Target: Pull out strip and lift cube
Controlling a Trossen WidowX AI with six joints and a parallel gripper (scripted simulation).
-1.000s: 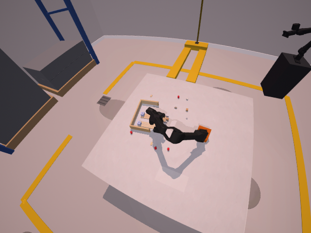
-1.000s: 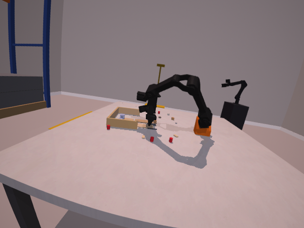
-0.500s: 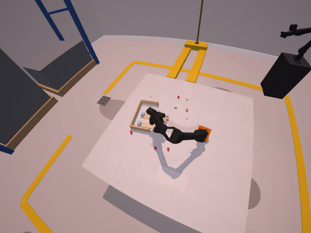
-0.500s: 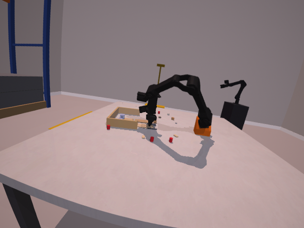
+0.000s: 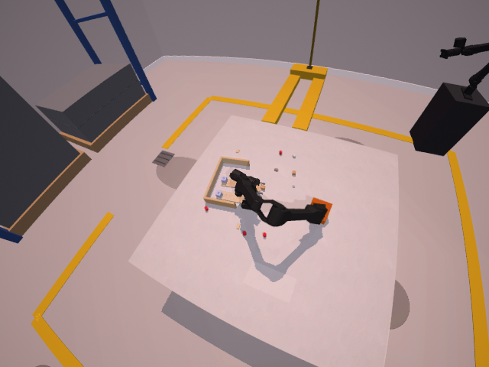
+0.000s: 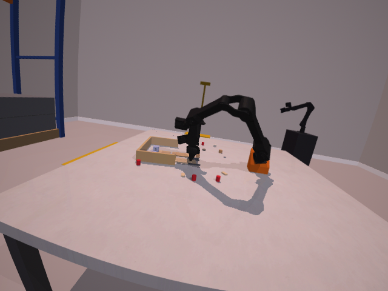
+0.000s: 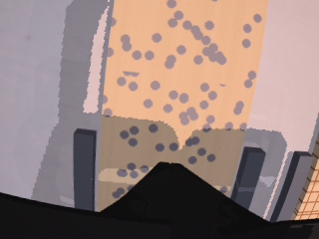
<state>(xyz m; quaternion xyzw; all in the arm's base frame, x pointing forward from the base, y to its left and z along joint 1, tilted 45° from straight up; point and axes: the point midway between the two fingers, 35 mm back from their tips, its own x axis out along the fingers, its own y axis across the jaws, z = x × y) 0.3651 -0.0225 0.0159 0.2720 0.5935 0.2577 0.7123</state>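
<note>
Right now the speckled strip is 90 mm ahead of my gripper tip.
</note>
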